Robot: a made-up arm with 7 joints. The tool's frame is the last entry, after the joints.
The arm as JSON. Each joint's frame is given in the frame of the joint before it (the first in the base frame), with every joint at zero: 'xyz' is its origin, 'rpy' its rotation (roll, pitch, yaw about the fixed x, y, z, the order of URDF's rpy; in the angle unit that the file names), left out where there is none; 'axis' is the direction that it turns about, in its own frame. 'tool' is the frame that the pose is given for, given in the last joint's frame.
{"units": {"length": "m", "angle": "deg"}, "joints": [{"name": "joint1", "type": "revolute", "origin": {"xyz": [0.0, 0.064, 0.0]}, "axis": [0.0, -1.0, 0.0]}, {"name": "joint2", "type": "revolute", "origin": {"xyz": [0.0, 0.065, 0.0]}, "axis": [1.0, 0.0, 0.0]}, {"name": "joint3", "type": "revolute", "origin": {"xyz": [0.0, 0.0, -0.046]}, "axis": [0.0, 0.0, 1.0]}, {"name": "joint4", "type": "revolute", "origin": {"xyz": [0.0, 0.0, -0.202]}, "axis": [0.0, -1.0, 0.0]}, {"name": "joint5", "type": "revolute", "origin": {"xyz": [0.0, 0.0, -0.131]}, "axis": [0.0, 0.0, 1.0]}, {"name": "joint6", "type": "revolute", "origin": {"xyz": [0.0, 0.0, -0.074]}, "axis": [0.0, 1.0, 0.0]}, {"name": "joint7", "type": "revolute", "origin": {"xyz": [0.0, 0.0, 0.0]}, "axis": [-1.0, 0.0, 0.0]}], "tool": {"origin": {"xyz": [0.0, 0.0, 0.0]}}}
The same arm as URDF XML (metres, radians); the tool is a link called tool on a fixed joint. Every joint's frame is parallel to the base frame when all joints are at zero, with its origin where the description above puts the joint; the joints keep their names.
<robot name="arm">
<joint name="tool_joint" type="fixed"><parent link="link7"/><child link="tool"/><origin xyz="0 0 0"/></joint>
<joint name="joint7" type="continuous"><parent link="link6"/><child link="link7"/><origin xyz="0 0 0"/><axis xyz="-1 0 0"/></joint>
<joint name="joint6" type="continuous"><parent link="link5"/><child link="link6"/><origin xyz="0 0 -0.074"/><axis xyz="0 1 0"/></joint>
<joint name="joint5" type="continuous"><parent link="link4"/><child link="link5"/><origin xyz="0 0 -0.131"/><axis xyz="0 0 1"/></joint>
<joint name="joint4" type="continuous"><parent link="link3"/><child link="link4"/><origin xyz="0 0 -0.202"/><axis xyz="0 -1 0"/></joint>
<joint name="joint3" type="continuous"><parent link="link2"/><child link="link3"/><origin xyz="0 0 -0.046"/><axis xyz="0 0 1"/></joint>
<joint name="joint2" type="continuous"><parent link="link1"/><child link="link2"/><origin xyz="0 0.065 0"/><axis xyz="1 0 0"/></joint>
<joint name="joint1" type="continuous"><parent link="base_link"/><child link="link1"/><origin xyz="0 0.064 0"/><axis xyz="0 -1 0"/></joint>
<link name="base_link"/>
<link name="link1"/>
<link name="link2"/>
<link name="link3"/>
<link name="link4"/>
<link name="link5"/>
<link name="link6"/>
<link name="link7"/>
<link name="tool"/>
</robot>

